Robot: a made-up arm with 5 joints. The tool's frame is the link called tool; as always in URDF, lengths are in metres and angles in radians.
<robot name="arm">
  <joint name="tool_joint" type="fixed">
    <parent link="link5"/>
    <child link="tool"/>
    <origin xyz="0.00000 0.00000 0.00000" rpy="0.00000 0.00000 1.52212"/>
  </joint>
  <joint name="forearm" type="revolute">
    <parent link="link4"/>
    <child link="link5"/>
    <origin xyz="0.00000 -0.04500 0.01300" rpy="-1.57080 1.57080 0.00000"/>
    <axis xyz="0 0 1"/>
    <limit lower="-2.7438" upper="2.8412" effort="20" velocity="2.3"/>
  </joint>
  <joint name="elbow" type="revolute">
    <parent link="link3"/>
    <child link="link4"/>
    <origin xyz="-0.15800 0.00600 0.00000" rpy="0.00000 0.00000 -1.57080"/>
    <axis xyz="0 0 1"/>
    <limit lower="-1.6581" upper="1.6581" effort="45" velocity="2.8"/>
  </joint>
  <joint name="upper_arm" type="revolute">
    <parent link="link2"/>
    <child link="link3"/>
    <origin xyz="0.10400 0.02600 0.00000" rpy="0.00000 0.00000 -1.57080"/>
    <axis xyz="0 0 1"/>
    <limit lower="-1.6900" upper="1.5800" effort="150" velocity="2.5"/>
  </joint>
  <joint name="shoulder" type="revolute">
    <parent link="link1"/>
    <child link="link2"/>
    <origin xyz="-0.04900 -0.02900 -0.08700" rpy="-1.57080 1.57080 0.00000"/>
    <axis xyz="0 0 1"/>
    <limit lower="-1.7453" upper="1.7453" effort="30" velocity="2.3"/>
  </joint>
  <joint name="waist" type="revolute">
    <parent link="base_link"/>
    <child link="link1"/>
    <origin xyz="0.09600 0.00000 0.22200" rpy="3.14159 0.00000 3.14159"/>
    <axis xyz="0 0 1"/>
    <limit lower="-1.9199" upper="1.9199" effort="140" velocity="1.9"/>
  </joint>
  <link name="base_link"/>
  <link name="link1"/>
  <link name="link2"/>
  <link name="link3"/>
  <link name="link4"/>
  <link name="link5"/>
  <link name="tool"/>
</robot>
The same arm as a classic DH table. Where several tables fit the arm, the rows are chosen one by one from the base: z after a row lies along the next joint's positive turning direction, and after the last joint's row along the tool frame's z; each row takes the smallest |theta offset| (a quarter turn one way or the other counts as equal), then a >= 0, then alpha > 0; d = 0 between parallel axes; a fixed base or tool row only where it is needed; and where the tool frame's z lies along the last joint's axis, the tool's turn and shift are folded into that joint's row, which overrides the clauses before.
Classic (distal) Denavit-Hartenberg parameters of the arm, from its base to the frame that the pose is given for. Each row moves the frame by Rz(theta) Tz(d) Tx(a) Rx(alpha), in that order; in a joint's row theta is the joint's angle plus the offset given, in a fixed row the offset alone. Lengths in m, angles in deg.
base (fixed): theta0 0, d 0, a 0.096, alpha 180
waist: theta0 0, d -0.309, a 0.049, alpha 90
shoulder: theta0 -75.96, d 0, a 0.1072, alpha 0
upper_arm: theta0 73.79, d 0, a 0.1581, alpha 0
elbow: theta0 -87.83, d -0.016, a 0, alpha 90
forearm: theta0 -2.79, d -0.045, a 0, alpha 0
Joint limits (deg, base to tool): -110..110 -100..100 -96.83..90.53 -95..95 -157.21..162.79

